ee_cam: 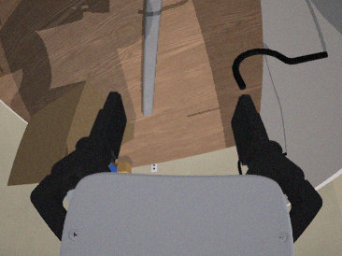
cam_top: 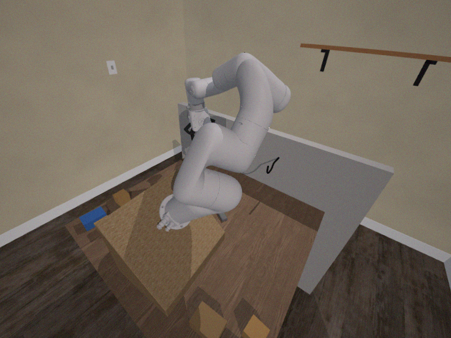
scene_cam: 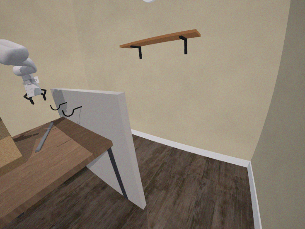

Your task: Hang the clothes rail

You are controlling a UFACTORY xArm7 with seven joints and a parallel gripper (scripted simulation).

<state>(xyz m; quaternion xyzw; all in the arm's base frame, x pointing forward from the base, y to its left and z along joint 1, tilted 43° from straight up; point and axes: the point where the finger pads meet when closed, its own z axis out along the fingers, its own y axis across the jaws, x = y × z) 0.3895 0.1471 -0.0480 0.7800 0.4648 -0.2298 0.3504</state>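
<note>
My gripper is now 27 cm above the grey clothes rail, 6 cm past it and 5 cm to the left of it. Also, from my hand: white wall panel: 49 cm below, 23 cm to the right, 19 cm ahead.
</note>
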